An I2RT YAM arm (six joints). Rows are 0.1 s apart.
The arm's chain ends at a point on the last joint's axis. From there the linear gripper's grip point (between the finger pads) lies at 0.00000 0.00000 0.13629 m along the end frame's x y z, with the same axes.
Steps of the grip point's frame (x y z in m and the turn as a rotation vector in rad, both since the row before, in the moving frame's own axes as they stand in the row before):
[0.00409, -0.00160, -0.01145, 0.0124, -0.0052, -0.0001]
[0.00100, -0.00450, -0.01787, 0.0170, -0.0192, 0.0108]
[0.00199, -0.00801, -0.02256, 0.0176, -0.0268, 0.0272]
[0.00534, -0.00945, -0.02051, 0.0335, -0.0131, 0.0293]
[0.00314, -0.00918, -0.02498, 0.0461, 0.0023, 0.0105]
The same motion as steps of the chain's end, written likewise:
[0.00480, 0.00009, -0.01144, 0.0124, -0.0052, -0.0001]
[0.00360, -0.00217, -0.01783, 0.0170, -0.0192, 0.0108]
[0.00561, -0.00556, -0.02249, 0.0176, -0.0268, 0.0272]
[0.00706, -0.00486, -0.02042, 0.0335, -0.0131, 0.0293]
[0.00279, -0.00290, -0.02483, 0.0461, 0.0023, 0.0105]

